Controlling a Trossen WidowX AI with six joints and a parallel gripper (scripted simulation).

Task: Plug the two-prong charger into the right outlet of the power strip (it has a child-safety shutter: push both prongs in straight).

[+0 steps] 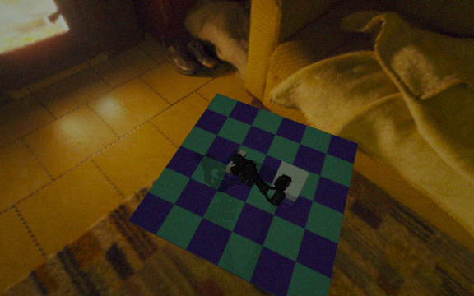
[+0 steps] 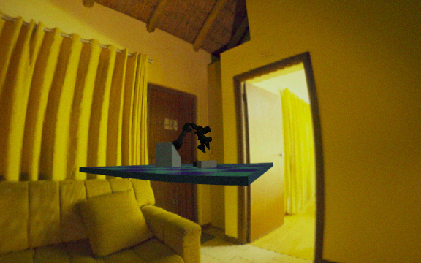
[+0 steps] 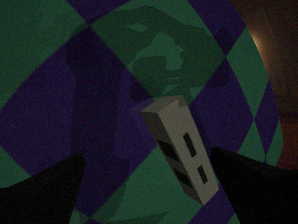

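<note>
The black two-prong charger lies 10 cm behind my gripper tip and 11 cm below it.
</note>
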